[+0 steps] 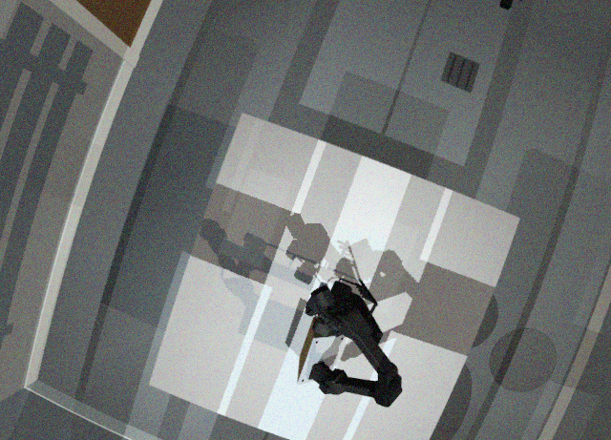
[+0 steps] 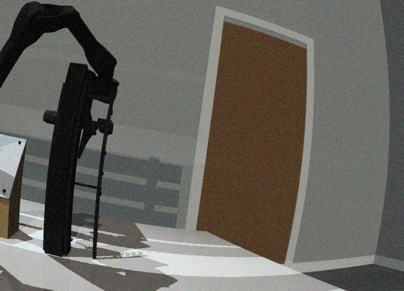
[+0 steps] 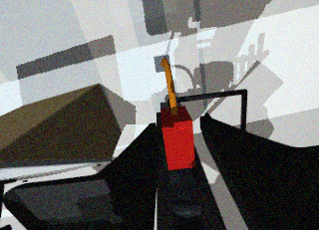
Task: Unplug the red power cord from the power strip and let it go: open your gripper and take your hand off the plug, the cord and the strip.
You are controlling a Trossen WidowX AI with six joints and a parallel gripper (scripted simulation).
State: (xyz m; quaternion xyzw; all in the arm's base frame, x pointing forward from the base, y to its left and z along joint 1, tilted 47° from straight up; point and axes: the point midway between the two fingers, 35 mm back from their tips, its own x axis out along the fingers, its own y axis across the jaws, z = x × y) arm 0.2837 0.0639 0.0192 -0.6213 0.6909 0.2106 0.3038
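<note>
Right now the red plug is 4 cm to the right of my gripper tip and 1 cm below it. Round my gripper tip: black upright bar (15 cm to the right, 2 cm behind, 1 cm below).
</note>
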